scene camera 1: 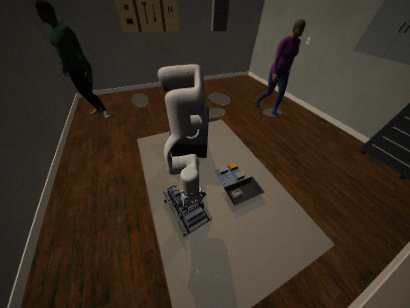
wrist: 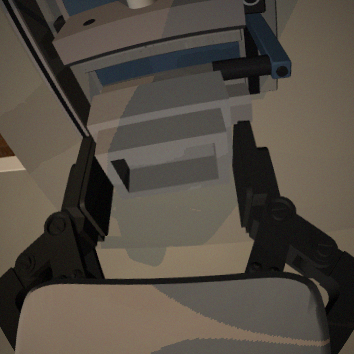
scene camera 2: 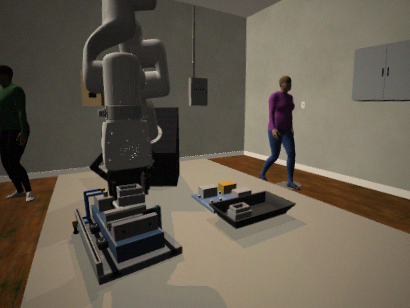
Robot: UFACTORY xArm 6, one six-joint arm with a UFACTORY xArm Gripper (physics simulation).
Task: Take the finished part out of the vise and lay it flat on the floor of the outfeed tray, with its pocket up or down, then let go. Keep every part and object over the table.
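Places are measured from the arm's base along level axes (x ahead, y left, z up), in metres.
Where they show: gripper, fingertip midpoint: [scene camera 1: 192, 206] [wrist: 168, 147] [scene camera 2: 130, 195].
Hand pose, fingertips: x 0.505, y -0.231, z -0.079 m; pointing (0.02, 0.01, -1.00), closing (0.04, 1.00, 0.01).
After its pixels a point has its place.
The finished part [scene camera 2: 129, 191] {y -0.235, x 0.515, z -0.065 m} [wrist: 167, 145] {y -0.227, x 0.483, z -0.061 m} is a light grey stepped block with a rectangular pocket. It is between the fingers of my gripper [scene camera 1: 193, 200] {y -0.231, x 0.505, z -0.079 m} [scene camera 2: 129, 185] {y -0.231, x 0.505, z -0.079 m} [wrist: 167, 132] {y -0.231, x 0.505, z -0.079 m}, which is shut on its two sides. In scene camera 2 the part shows above the jaws of the vise [scene camera 1: 197, 218] {y -0.225, x 0.551, z -0.160 m} [scene camera 2: 140, 245] {y -0.233, x 0.561, z -0.174 m} [wrist: 150, 30] {y -0.233, x 0.464, z -0.124 m}; its exact clearance is hard to tell. The dark outfeed tray [scene camera 1: 251, 190] {y 0.198, x 0.544, z -0.207 m} [scene camera 2: 265, 205] {y 0.214, x 0.511, z -0.208 m} stands to the right of the vise, and a similar grey part [scene camera 1: 237, 193] {y 0.088, x 0.522, z -0.188 m} [scene camera 2: 239, 212] {y 0.071, x 0.538, z -0.184 m} sits at its left end.
A blue plate [scene camera 1: 224, 177] {y 0.094, x 0.364, z -0.212 m} [scene camera 2: 201, 199] {y 0.070, x 0.333, z -0.212 m} with grey blocks and an orange block [scene camera 1: 233, 165] {y 0.199, x 0.323, z -0.176 m} [scene camera 2: 227, 187] {y 0.185, x 0.341, z -0.185 m} lies behind the tray. A blue handle [wrist: 270, 45] {y -0.166, x 0.491, z -0.141 m} with a dark rod is at the vise's side. Two people [scene camera 1: 286, 55] [scene camera 1: 70, 50] stand beyond the table.
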